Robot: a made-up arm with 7 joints. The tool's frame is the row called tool. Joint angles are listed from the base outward. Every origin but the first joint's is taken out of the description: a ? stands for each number. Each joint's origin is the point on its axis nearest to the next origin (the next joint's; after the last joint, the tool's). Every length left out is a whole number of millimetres.
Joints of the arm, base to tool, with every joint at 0 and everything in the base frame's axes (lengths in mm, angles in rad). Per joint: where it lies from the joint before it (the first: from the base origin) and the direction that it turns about. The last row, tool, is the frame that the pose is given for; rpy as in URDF.
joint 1: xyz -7 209 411 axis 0 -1 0
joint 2: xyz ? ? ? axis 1 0 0
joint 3: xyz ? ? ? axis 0 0 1
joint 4: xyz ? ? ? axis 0 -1 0
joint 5: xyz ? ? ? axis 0 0 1
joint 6: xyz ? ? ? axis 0 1 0
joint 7: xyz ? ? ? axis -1 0 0
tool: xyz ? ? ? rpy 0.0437 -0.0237 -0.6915
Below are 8 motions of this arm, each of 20 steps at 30 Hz.
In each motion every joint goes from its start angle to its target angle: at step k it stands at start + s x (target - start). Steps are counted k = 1, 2, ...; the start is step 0. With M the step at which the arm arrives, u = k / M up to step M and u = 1 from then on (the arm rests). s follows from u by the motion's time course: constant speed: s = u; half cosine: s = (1 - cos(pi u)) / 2; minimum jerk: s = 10 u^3 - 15 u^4 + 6 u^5.
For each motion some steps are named. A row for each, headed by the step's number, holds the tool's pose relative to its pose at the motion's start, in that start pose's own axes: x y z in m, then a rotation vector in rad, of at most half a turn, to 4 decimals.
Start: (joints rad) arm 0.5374 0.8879 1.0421 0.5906 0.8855 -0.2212 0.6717
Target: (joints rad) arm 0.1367 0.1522 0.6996 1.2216 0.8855 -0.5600 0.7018
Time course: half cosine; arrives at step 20
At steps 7, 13, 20:
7: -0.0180 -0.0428 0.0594 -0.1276 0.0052 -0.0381
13: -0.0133 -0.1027 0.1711 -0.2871 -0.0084 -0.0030
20: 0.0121 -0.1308 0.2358 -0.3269 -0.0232 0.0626

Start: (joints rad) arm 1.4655 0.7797 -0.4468 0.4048 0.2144 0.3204 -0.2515
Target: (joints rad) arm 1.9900 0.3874 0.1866 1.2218 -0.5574 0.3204 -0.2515
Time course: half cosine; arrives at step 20
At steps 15, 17, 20:
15: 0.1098 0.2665 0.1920 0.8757 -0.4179 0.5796
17: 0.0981 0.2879 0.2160 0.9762 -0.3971 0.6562
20: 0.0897 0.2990 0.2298 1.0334 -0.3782 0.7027

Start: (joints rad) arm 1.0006 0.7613 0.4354 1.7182 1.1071 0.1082 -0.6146
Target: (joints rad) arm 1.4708 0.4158 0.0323 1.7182 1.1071 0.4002 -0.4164
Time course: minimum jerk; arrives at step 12
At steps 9, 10, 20:
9: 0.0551 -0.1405 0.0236 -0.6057 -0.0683 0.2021
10: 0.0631 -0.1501 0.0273 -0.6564 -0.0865 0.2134
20: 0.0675 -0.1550 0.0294 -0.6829 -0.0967 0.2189

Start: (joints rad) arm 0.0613 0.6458 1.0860 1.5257 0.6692 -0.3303 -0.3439
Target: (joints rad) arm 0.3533 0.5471 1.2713 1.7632 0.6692 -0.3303 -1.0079
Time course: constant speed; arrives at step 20
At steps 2, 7, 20:
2: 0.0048 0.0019 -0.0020 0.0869 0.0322 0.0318
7: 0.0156 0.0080 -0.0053 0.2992 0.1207 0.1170
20: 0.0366 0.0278 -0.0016 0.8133 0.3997 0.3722

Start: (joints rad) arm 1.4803 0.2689 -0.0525 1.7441 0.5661 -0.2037 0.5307
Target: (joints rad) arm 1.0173 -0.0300 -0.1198 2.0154 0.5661 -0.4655 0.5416
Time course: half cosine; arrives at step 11
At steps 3, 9, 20:
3: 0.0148 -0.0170 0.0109 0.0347 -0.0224 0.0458
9: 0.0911 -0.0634 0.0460 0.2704 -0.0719 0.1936
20: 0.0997 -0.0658 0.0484 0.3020 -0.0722 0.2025

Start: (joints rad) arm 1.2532 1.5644 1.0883 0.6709 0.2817 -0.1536 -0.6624
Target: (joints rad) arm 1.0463 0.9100 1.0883 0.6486 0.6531 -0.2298 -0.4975
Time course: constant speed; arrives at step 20
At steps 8, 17, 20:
8: -0.0872 -0.0391 0.0712 -0.2517 0.1721 -0.0211
17: -0.1848 -0.0418 0.1642 -0.4693 0.4064 -0.0579
20: -0.2153 -0.0328 0.1966 -0.5243 0.4925 -0.0737

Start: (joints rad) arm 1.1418 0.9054 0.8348 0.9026 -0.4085 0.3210 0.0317
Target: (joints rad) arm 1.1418 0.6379 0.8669 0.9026 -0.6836 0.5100 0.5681
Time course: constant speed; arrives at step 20
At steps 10, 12, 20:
10: 0.0128 -0.0491 0.0240 -0.3636 -0.0736 -0.0443
12: 0.0154 -0.0582 0.0298 -0.4367 -0.0871 -0.0490
20: 0.0264 -0.0919 0.0554 -0.7289 -0.1361 -0.0545

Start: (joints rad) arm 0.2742 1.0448 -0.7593 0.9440 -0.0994 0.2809 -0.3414
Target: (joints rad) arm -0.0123 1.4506 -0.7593 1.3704 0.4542 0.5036 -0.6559
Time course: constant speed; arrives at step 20
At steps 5, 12, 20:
5: -0.0260 -0.0072 0.0134 -0.0084 0.0686 0.0285
12: -0.0593 -0.0124 0.0338 -0.0352 0.1484 0.0494
20: -0.0923 -0.0122 0.0585 -0.0891 0.2173 0.0435

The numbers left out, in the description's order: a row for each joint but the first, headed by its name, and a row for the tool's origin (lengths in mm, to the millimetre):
joint 2: -3 0 -20
joint 3: 0 -28 -255
joint 4: -10 -41 0
joint 5: 26 0 -184
joint 6: 13 25 0
joint 7: 7 0 -6
tool: 0 -18 -27

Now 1 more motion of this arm.
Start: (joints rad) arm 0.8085 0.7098 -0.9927 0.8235 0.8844 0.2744 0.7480
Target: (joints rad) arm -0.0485 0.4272 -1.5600 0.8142 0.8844 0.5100 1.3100
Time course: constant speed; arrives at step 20
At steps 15, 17, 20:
15: -0.0759 -0.3321 0.0056 -1.2152 0.0636 0.6114
17: -0.0721 -0.3738 0.0226 -1.3639 0.0561 0.7133
20: -0.0602 -0.4322 0.0532 -1.5798 0.0388 0.8737

